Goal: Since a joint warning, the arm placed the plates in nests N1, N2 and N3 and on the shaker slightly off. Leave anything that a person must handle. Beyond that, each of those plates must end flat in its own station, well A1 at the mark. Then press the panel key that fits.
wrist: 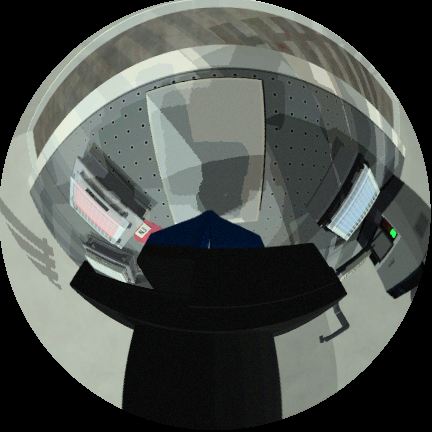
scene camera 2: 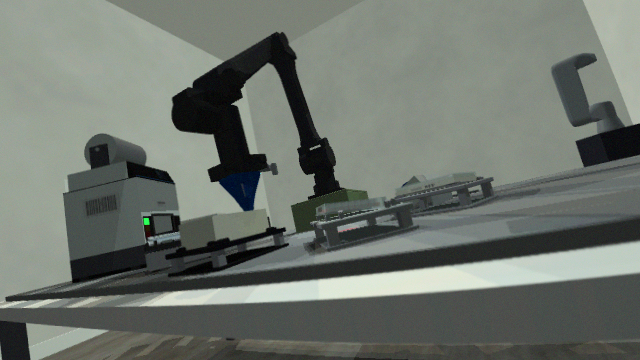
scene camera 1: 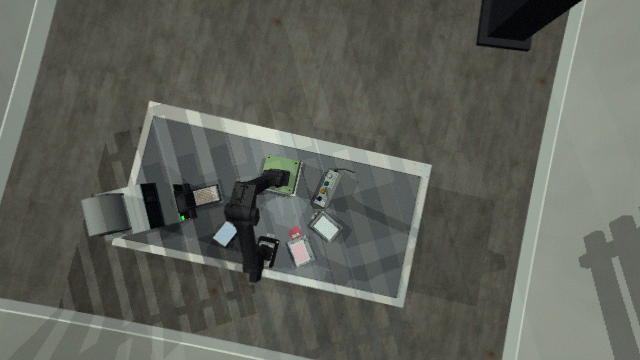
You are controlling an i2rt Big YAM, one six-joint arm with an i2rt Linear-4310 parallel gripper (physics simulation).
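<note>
My gripper (scene camera 2: 248,208) (wrist: 209,216) is shut, its blue fingertips together and empty, low over a beige plate (scene camera 2: 240,225) (wrist: 220,125). I cannot tell whether the tips touch it. This plate sits on a black raised nest (scene camera 2: 220,260); in the wrist view it hides the nest. A pink plate (scene camera 1: 300,251) (scene camera 2: 350,206) (wrist: 97,207) is on a grey raised nest (scene camera 2: 367,227), with a red tag (scene camera 1: 295,232) (wrist: 145,230) beside it. A white plate (scene camera 1: 327,227) (scene camera 2: 445,181) (wrist: 107,265) is on another nest. A pale blue plate (scene camera 1: 225,234) (wrist: 355,200) is on a dark station. A1 marks are too small to read.
A key panel (scene camera 1: 328,190) has several coloured keys. A white machine (scene camera 2: 117,215) (scene camera 1: 134,200) stands at the left with a green light, beside a brownish plate (scene camera 1: 206,195). The arm's green base block (scene camera 1: 272,162) (scene camera 2: 305,217) is near the table's far side. A cable leaves the panel.
</note>
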